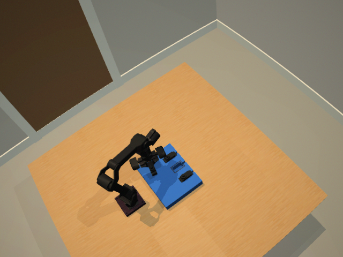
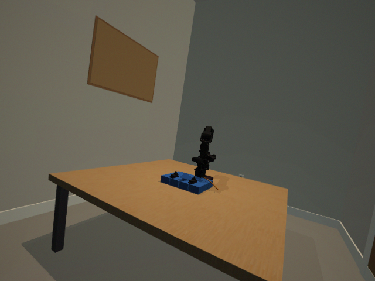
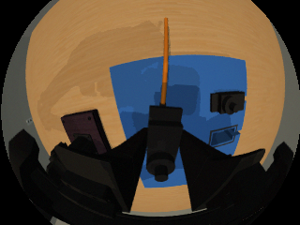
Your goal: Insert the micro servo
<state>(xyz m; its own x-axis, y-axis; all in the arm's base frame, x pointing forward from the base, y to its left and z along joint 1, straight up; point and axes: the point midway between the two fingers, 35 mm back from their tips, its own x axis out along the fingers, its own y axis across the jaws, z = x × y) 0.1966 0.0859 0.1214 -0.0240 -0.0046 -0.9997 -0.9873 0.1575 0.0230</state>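
Now: the deck 9 cm below my gripper tip, 7 cm to the right of it and 1 cm ahead of it.
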